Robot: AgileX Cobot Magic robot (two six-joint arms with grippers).
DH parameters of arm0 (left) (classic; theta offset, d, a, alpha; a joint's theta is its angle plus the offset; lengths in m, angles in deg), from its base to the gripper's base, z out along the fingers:
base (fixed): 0 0 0 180
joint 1: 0 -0.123 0 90
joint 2: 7.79 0 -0.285 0
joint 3: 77.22 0 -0.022 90
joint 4: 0 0.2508 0 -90
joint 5: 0 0 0.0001 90
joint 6: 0 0.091 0 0
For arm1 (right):
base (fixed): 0 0 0 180
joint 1: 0 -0.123 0 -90
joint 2: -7.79 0 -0.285 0
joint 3: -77.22 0 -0.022 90
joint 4: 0 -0.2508 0 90
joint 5: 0 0 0.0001 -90
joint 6: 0 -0.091 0 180
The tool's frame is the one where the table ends.
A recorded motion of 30 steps. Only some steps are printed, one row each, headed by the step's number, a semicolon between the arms.
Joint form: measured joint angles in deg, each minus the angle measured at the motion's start. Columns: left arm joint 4, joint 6, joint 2, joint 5, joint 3, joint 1; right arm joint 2, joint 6, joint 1, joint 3, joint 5, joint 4.
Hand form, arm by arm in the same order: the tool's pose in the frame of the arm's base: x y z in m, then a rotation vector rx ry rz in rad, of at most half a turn. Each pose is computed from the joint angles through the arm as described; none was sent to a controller.
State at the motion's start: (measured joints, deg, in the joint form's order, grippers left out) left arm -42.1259 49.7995 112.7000 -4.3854 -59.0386 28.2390; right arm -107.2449 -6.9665 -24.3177 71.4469 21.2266 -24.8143
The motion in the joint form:
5: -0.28 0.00 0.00 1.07 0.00 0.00; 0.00 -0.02 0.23 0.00 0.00 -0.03
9: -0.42 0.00 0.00 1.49 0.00 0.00; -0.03 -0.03 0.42 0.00 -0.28 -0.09
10: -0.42 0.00 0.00 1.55 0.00 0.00; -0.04 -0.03 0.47 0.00 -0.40 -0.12
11: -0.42 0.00 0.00 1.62 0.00 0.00; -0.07 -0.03 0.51 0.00 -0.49 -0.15
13: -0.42 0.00 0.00 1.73 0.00 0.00; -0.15 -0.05 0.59 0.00 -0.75 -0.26
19: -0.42 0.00 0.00 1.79 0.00 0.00; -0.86 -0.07 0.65 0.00 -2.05 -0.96
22: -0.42 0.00 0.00 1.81 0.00 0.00; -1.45 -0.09 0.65 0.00 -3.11 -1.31
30: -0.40 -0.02 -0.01 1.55 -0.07 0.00; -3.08 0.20 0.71 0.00 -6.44 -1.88
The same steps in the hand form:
5: 0.3449 -0.1813 0.1291 0.7115 2.2716 -0.1270; 0.3638 0.1779 0.2025 0.0678 2.5283 0.5902
9: 0.3444 -0.1815 0.1287 0.7126 2.2776 -0.1328; 0.3648 0.1767 0.2025 0.0745 2.5234 0.5895
10: 0.3443 -0.1815 0.1287 0.7132 2.2783 -0.1335; 0.3652 0.1764 0.2026 0.0766 2.5214 0.5895
11: 0.3442 -0.1816 0.1286 0.7139 2.2792 -0.1343; 0.3654 0.1761 0.2024 0.0785 2.5202 0.5894
13: 0.3441 -0.1816 0.1285 0.7149 2.2805 -0.1356; 0.3661 0.1757 0.2021 0.0839 2.5169 0.5898
19: 0.3440 -0.1817 0.1285 0.7155 2.2812 -0.1363; 0.3688 0.1759 0.1984 0.1054 2.5067 0.5934
22: 0.3440 -0.1817 0.1285 0.7156 2.2814 -0.1366; 0.3709 0.1762 0.1951 0.1179 2.4986 0.5932
30: 0.3446 -0.1817 0.1290 0.7128 2.2770 -0.1338; 0.3771 0.1763 0.1865 0.1402 2.4683 0.5828

